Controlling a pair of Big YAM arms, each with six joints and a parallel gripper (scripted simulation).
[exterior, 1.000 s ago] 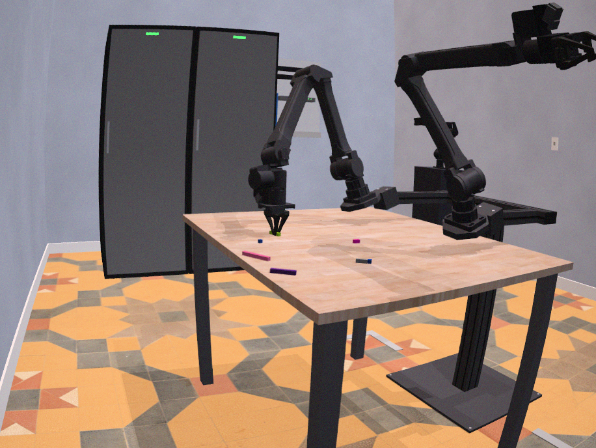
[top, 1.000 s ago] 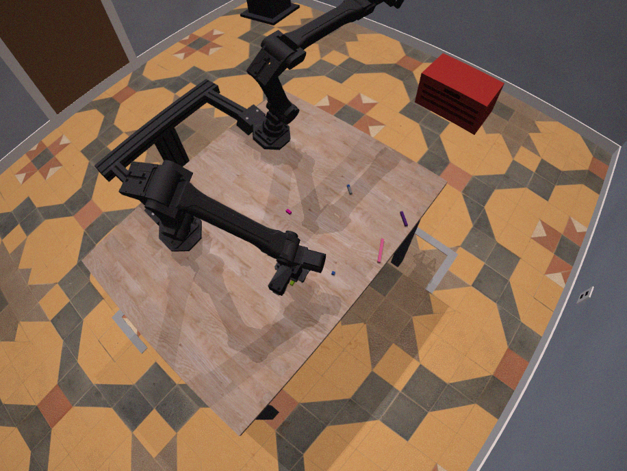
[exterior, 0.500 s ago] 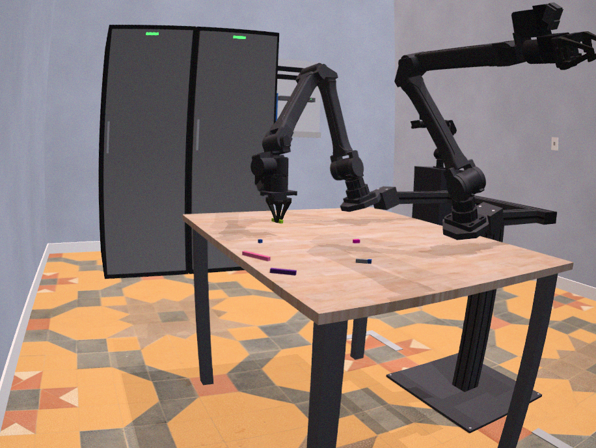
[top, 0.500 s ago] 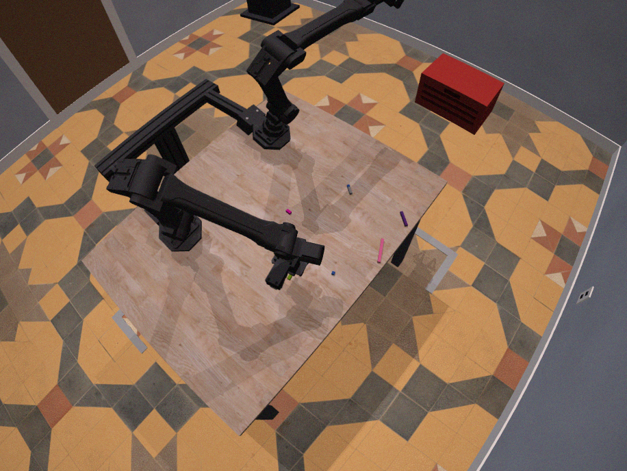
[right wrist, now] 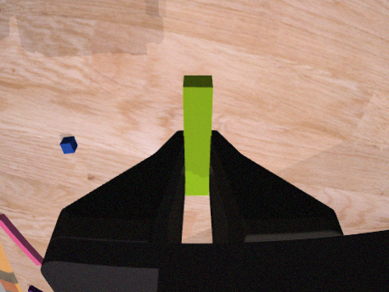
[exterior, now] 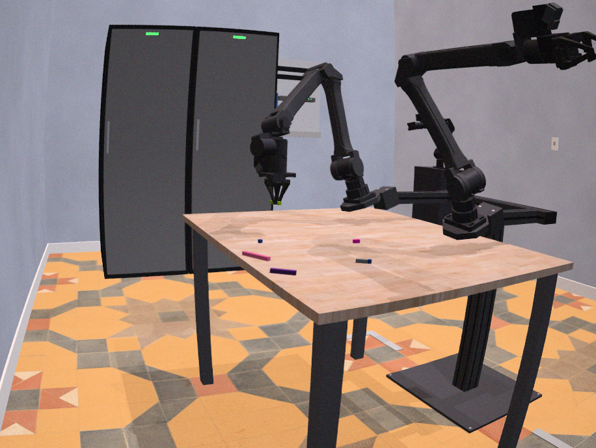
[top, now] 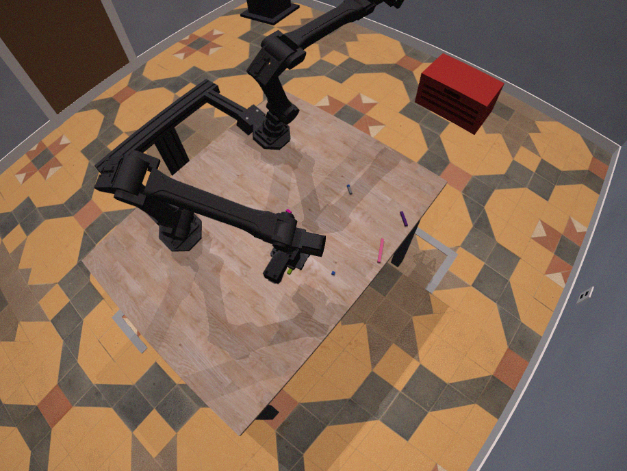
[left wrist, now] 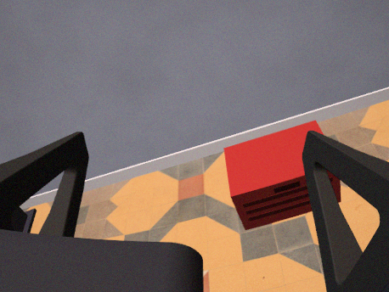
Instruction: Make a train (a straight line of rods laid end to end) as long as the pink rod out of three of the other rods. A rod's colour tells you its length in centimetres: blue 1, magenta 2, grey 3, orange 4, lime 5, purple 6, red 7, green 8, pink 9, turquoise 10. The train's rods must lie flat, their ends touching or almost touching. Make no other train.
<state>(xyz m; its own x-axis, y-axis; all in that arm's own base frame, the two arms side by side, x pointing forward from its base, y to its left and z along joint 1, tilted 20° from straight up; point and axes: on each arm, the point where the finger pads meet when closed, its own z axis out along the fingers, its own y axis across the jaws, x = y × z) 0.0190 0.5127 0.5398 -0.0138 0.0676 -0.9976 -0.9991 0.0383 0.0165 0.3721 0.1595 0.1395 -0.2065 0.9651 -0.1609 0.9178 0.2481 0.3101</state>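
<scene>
My right gripper is now 30 mm past the grey rod, 400 mm to the right of it and 100 mm above it. The rest, counted from my right hand: lime rod (10 mm to the right).
</scene>
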